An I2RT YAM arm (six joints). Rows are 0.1 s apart.
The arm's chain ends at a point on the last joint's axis. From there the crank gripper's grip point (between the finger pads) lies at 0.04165 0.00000 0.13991 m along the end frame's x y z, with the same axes.
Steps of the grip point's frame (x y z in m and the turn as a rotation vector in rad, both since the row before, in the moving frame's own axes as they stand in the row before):
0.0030 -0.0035 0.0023 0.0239 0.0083 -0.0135
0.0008 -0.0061 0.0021 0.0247 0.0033 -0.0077
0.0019 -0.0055 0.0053 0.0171 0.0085 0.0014
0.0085 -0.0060 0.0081 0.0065 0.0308 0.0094
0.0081 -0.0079 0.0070 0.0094 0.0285 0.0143
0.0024 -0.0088 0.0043 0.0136 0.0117 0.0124
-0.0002 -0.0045 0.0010 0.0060 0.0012 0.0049
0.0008 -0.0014 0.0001 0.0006 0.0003 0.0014
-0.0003 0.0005 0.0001 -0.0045 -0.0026 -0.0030
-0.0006 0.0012 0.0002 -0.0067 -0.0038 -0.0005
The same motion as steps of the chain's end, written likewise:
0.0019 0.0004 0.0027 0.0239 0.0083 -0.0135
0.0004 -0.0023 0.0023 0.0247 0.0033 -0.0077
0.0007 -0.0032 0.0057 0.0171 0.0085 0.0014
0.0042 -0.0055 0.0095 0.0065 0.0308 0.0094
0.0041 -0.0072 0.0082 0.0094 0.0285 0.0143
0.0008 -0.0074 0.0048 0.0136 0.0117 0.0124
-0.0004 -0.0039 0.0011 0.0060 0.0012 0.0049
0.0008 -0.0014 0.0001 0.0006 0.0003 0.0014
0.0001 0.0000 0.0000 -0.0045 -0.0026 -0.0030
-0.0001 0.0003 0.0000 -0.0067 -0.0038 -0.0005

